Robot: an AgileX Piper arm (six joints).
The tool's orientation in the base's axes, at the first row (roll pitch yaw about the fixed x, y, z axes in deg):
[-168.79, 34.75, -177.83]
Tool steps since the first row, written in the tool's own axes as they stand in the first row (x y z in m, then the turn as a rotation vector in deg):
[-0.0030, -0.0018, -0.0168, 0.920, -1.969, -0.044]
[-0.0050, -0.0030, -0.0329, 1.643, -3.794, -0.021]
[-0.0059, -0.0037, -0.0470, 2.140, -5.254, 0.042]
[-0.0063, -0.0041, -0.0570, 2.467, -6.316, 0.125]
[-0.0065, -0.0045, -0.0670, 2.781, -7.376, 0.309]
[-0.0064, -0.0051, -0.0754, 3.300, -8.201, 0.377]
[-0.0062, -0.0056, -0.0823, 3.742, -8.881, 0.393]
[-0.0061, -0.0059, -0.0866, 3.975, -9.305, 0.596]
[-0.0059, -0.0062, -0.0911, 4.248, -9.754, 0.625]
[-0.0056, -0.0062, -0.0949, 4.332, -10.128, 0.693]
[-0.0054, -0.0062, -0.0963, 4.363, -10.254, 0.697]
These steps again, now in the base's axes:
[-0.0072, 0.0012, 0.0155, -0.925, -1.959, -0.174]
[-0.0147, 0.0029, 0.0298, -1.640, -3.782, -0.314]
[-0.0220, 0.0047, 0.0418, -2.120, -5.246, -0.414]
[-0.0274, 0.0060, 0.0502, -2.420, -6.316, -0.498]
[-0.0329, 0.0074, 0.0584, -2.651, -7.401, -0.656]
[-0.0378, 0.0082, 0.0652, -3.100, -8.241, -0.875]
[-0.0419, 0.0089, 0.0708, -3.503, -8.927, -1.031]
[-0.0444, 0.0094, 0.0742, -3.611, -9.387, -1.260]
[-0.0472, 0.0098, 0.0778, -3.852, -9.842, -1.367]
[-0.0496, 0.0105, 0.0807, -3.910, -10.225, -1.410]
[-0.0505, 0.0107, 0.0817, -3.942, -10.351, -1.411]

